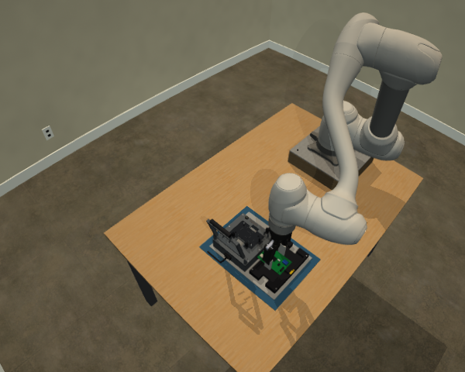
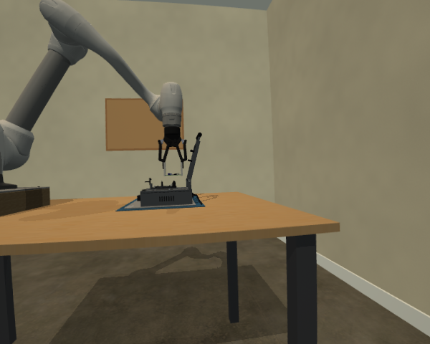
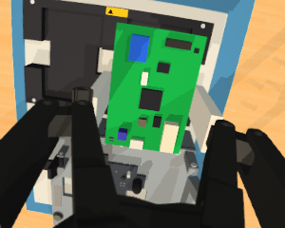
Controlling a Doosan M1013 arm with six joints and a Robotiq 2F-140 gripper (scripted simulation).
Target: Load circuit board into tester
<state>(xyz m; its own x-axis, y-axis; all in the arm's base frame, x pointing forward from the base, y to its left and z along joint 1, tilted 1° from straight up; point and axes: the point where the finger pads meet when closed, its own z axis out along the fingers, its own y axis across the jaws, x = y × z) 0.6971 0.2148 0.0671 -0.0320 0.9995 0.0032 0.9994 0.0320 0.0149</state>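
The green circuit board is 20 mm below my hand. Round my hand: tester (130 mm to the right, 20 mm below); then latch hook (120 mm to the right, 100 mm behind, 50 mm below); then tester lid (170 mm to the right, 90 mm ahead, 50 mm above).
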